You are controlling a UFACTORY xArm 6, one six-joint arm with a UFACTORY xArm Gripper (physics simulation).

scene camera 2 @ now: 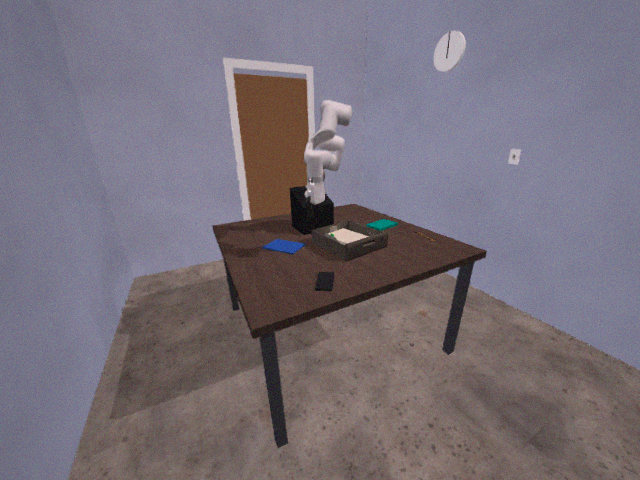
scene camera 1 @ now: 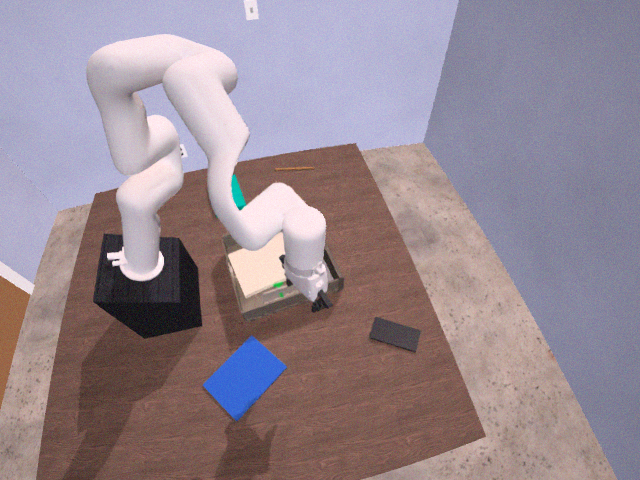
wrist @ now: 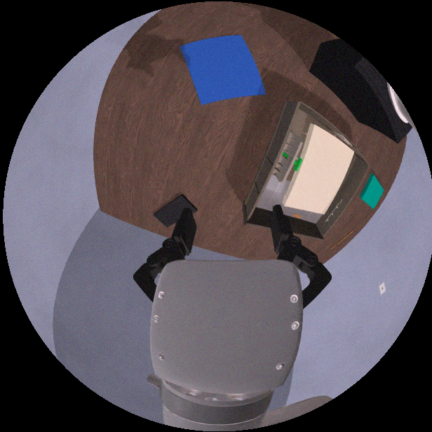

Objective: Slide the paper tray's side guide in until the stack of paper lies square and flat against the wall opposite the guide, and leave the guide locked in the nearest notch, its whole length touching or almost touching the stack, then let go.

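Frame: origin at the arm's base, x right, y ahead, z up, level; metres.
Where they show: gripper, between the fingertips: (scene camera 2: 315, 214) (scene camera 1: 304, 295); arm's base, origin of its link: (scene camera 1: 141, 262).
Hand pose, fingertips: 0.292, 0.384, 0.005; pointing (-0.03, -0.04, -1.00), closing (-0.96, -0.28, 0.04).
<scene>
Each offset is from my fingertips to the top centre of the thing, as dx, dy, dz. "*": to the spot under its first point.
The paper tray @[-0.237, +0.004, -0.141] (scene camera 1: 268, 308) (scene camera 2: 356, 250) (wrist: 310, 231) lies on the table with a cream stack of paper @[-0.264, -0.022, -0.197] (scene camera 1: 255, 271) (scene camera 2: 348, 236) (wrist: 322, 170) inside. The stack sits slightly askew, with a gap to the right-hand tray wall in the wrist view. The guide's green tab @[-0.144, -0.035, -0.156] (scene camera 1: 278, 284) (scene camera 2: 331, 235) (wrist: 298, 164) is beside the stack's left edge there; a second green mark @[* -0.128, -0.035, -0.201] (scene camera 1: 281, 294) (wrist: 285, 155) is on the notched rail. The guide's full length and contact are hard to make out. My gripper (scene camera 1: 302, 295) (wrist: 232, 215) is open and empty, above the tray's near side in scene camera 1.
A blue flat item @[+0.059, -0.236, -0.229] (scene camera 1: 245, 377) (scene camera 2: 283, 245) (wrist: 222, 70) and a dark slab @[+0.141, +0.228, -0.229] (scene camera 1: 394, 334) (scene camera 2: 325, 281) (wrist: 176, 210) lie on the table. A teal block @[-0.669, -0.076, -0.219] (scene camera 1: 237, 192) (scene camera 2: 382, 224) (wrist: 372, 191) and thin stick @[-0.687, +0.248, -0.230] (scene camera 1: 294, 168) (scene camera 2: 425, 236) lie beyond the tray. The black base (scene camera 1: 149, 310) stands beside it.
</scene>
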